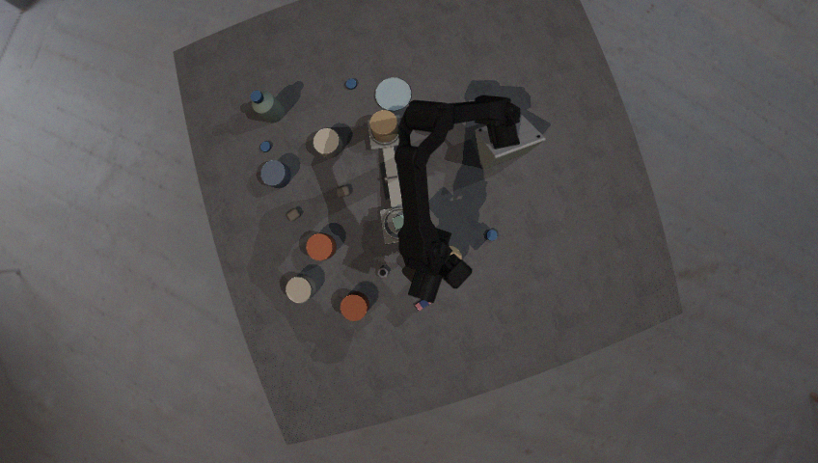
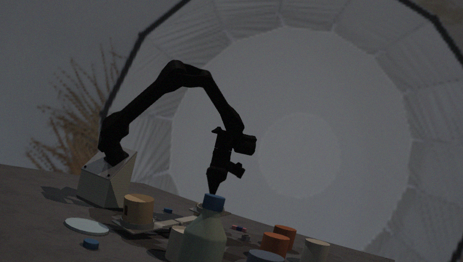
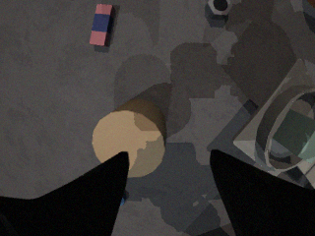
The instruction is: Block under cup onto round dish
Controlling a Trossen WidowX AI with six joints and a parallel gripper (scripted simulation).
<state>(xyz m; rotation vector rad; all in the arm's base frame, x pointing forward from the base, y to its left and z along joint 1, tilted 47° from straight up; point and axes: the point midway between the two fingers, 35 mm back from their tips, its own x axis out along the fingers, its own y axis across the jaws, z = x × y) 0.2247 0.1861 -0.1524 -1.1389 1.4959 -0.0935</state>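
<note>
My gripper tip is now 9 cm to the left of the grey-green block, 7 cm short of it and 2 cm above it. Also, from my gripper tip: red-blue piece: 13 cm to the left, 10 cm below, 5 cm ahead; nut: 14 cm ahead, 10 cm below, 3 cm to the left; round dish: 45 cm to the right, 10 cm below, 2 cm ahead.
</note>
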